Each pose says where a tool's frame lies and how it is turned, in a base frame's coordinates. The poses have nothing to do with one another.
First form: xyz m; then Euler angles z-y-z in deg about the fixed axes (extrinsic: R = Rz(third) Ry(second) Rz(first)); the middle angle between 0 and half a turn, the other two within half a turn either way.
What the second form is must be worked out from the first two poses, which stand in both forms.
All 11 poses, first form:
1: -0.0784, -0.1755, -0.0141, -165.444, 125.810, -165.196
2: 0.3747, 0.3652, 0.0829, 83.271, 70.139, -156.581
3: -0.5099, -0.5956, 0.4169, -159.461, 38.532, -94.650
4: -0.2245, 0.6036, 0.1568, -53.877, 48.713, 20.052
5: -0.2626, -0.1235, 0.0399, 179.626, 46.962, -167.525
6: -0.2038, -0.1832, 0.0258, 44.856, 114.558, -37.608
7: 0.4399, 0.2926, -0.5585, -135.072, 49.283, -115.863
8: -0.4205, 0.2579, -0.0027, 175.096, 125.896, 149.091
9: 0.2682, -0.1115, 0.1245, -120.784, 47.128, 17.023
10: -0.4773, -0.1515, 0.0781, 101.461, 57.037, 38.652
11: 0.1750, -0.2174, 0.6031, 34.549, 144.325, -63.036
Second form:
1: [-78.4, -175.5, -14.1], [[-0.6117, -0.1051, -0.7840], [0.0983, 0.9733, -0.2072], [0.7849, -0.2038, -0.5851]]
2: [374.7, 365.2, 82.9], [[0.3582, 0.3562, -0.8630], [-0.9271, 0.0266, -0.3738], [-0.1102, 0.9340, 0.3397]]
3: [-509.9, -595.6, 416.9], [[-0.2903, -0.9556, -0.0505], [0.7586, -0.1976, -0.6209], [0.5834, -0.2186, 0.7823]]
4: [-224.5, 603.6, 156.8], [[0.6424, 0.2985, 0.7059], [-0.6254, 0.7365, 0.2576], [-0.4430, -0.6070, 0.6598]]
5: [-262.6, -123.5, 39.9], [[0.6678, -0.2117, -0.7136], [0.1410, 0.9773, -0.1579], [0.7309, 0.0048, 0.6825]]
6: [-203.8, -183.2, 25.8], [[0.1970, 0.6648, 0.7205], [0.7386, 0.3827, -0.5551], [-0.6448, 0.6415, -0.4156]]
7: [439.9, 292.6, -558.5], [[-0.4340, -0.8380, -0.3306], [0.7237, -0.1057, -0.6820], [0.5366, -0.5353, 0.6523]]
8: [-420.5, 257.9, -2.7], [[-0.5451, 0.4688, -0.6950], [0.2267, 0.8806, 0.4161], [0.8071, 0.0693, -0.5863]]
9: [268.2, -111.5, 124.5], [[-0.0814, 0.7087, 0.7008], [-0.9234, -0.3183, 0.2146], [0.3751, -0.6296, 0.6804]]
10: [-477.3, -151.5, 78.1], [[-0.6966, -0.2923, 0.6552], [0.6979, -0.4882, 0.5240], [0.1667, 0.8223, 0.5441]]
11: [175.0, -217.4, 603.1], [[0.2021, 0.9430, 0.2644], [0.8535, -0.0371, -0.5198], [-0.4803, 0.3307, -0.8123]]
